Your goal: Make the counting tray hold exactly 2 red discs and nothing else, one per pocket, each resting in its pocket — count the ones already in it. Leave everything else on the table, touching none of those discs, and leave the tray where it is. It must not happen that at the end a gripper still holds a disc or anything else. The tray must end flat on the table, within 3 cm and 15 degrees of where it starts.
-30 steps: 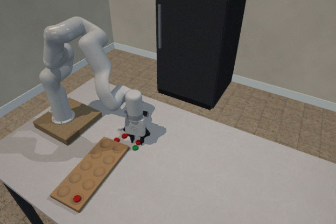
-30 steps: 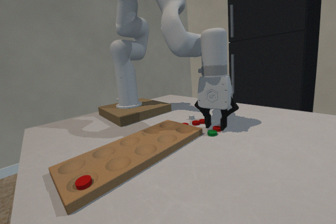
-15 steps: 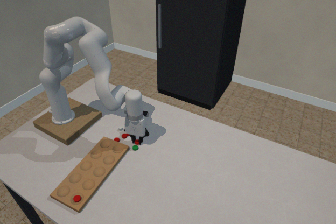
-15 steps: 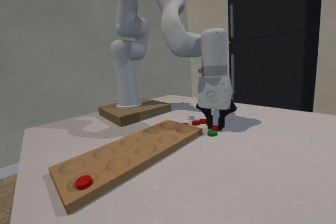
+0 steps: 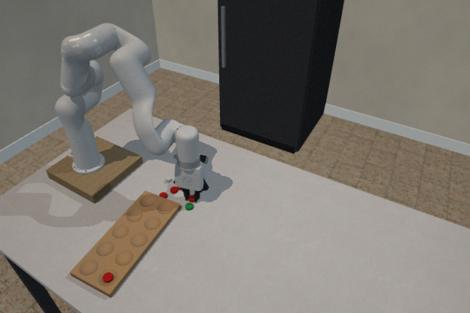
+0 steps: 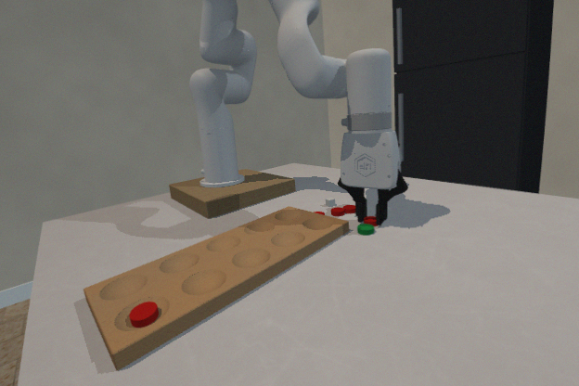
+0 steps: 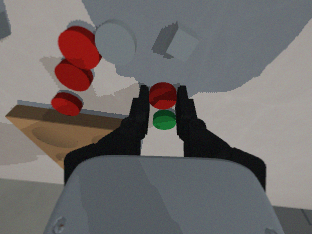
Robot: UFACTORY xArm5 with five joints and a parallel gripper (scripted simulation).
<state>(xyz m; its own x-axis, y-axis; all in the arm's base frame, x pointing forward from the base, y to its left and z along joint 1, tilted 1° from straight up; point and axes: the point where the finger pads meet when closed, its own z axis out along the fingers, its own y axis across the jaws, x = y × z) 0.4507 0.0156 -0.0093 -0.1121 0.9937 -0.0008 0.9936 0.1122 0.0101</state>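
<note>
Right now the green disc is 40 mm to the right of my hand, 20 mm below it and 10 mm ahead of it. Round my hand: wooden counting tray (240 mm to the right, 110 mm behind, 10 mm below); white disc (50 mm to the left, 40 mm behind, 20 mm below).
</note>
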